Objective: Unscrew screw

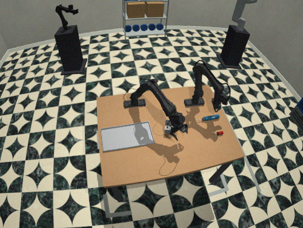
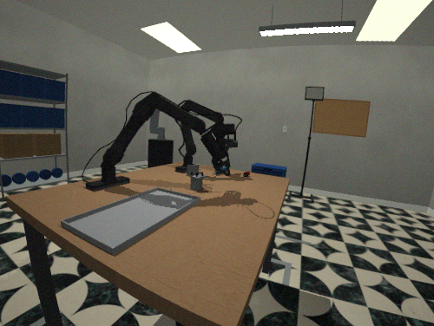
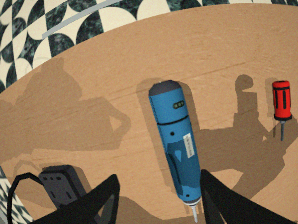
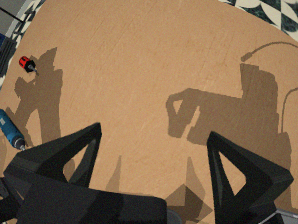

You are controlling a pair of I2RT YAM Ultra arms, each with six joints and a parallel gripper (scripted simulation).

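The grey l-shaped bracket is 120 mm behind my right hand, 80 mm to the right of it and 30 mm below it. Also, from my right hand: red-handled screwdriver 60 mm behind, 370 mm to the left, 90 mm below; then screw 140 mm behind, 60 mm to the right, 40 mm below; then grey tray 80 mm behind, 430 mm to the right, 100 mm below.
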